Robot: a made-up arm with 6 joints.
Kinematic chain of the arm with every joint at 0, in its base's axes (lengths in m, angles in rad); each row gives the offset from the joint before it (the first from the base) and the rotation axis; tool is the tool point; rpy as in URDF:
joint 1: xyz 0 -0.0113 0.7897 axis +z
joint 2: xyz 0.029 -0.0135 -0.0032 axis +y
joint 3: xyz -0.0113 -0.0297 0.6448 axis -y
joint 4: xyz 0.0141 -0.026 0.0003 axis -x
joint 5: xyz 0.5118 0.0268 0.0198 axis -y
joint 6: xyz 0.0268 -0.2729 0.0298 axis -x
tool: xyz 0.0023 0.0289 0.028 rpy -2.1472 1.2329 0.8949
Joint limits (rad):
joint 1: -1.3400..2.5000
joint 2: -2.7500..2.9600
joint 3: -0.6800..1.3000
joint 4: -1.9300..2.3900
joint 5: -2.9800..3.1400
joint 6: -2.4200..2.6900
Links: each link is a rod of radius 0.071 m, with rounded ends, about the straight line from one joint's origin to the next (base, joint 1, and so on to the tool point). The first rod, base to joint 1, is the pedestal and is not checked.
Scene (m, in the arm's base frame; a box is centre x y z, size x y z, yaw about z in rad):
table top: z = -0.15
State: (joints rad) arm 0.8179 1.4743 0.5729 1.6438 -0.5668 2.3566
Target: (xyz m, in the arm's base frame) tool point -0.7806 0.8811 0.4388
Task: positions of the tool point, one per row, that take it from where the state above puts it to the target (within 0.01 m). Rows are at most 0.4 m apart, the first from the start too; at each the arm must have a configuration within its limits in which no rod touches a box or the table.
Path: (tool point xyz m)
1: 0.5715 1.0458 0.5570
2: 0.2290 1.1662 0.5279
3: -0.1332 1.1775 0.4985
4: -0.4805 1.0791 0.4688
5: -0.7806 0.8811 0.4387

